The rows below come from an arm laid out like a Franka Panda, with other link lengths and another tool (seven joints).
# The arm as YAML. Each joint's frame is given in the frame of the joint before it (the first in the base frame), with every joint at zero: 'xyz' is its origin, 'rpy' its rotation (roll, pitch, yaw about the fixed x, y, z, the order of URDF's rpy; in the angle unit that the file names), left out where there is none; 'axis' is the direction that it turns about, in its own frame. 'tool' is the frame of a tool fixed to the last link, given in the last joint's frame.
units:
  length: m
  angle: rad
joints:
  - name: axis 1
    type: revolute
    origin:
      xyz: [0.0, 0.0, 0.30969]
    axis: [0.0, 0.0, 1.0]
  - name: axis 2
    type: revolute
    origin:
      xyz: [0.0, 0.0, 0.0]
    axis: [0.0, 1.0, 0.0]
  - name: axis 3
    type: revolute
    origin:
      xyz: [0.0, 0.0, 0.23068]
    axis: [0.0, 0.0, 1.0]
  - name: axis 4
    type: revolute
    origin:
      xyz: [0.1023, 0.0, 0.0]
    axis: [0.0, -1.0, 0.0]
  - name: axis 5
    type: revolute
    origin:
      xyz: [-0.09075, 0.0, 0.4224]
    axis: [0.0, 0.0, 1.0]
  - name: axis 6
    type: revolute
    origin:
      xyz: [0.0, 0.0, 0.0]
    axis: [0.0, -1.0, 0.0]
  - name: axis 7
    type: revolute
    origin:
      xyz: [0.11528, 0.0, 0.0]
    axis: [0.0, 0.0, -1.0]
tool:
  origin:
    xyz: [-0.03, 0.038, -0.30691]
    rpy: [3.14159, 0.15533, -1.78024]
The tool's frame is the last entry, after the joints.
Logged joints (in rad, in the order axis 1, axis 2, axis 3, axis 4, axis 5, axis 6, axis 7), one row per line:
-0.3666, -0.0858, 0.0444, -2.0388, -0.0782, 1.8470, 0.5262
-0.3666, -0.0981, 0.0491, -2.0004, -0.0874, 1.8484, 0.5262
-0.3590, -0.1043, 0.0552, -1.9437, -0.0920, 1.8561, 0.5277
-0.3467, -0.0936, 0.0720, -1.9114, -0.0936, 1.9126, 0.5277
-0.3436, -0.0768, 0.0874, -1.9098, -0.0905, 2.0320, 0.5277
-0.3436, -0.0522, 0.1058, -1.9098, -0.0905, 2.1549, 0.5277
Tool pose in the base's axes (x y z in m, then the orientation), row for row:
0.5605, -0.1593, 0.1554, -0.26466, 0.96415, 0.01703, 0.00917
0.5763, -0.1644, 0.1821, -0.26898, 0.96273, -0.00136, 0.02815
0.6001, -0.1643, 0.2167, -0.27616, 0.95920, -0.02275, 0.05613
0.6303, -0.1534, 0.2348, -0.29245, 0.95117, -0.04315, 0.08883
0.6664, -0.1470, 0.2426, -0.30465, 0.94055, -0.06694, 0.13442
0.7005, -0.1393, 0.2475, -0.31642, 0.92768, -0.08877, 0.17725
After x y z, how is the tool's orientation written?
As a quaternion, x y z w.
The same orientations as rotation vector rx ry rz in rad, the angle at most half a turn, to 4 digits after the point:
-0.8266, 3.0114, 0.0532
-0.8302, 2.9715, -0.0042
-0.8379, 2.9103, -0.0690
-0.8702, 2.8302, -0.1284
-0.8830, 2.7259, -0.1940
-0.8955, 2.6253, -0.2512

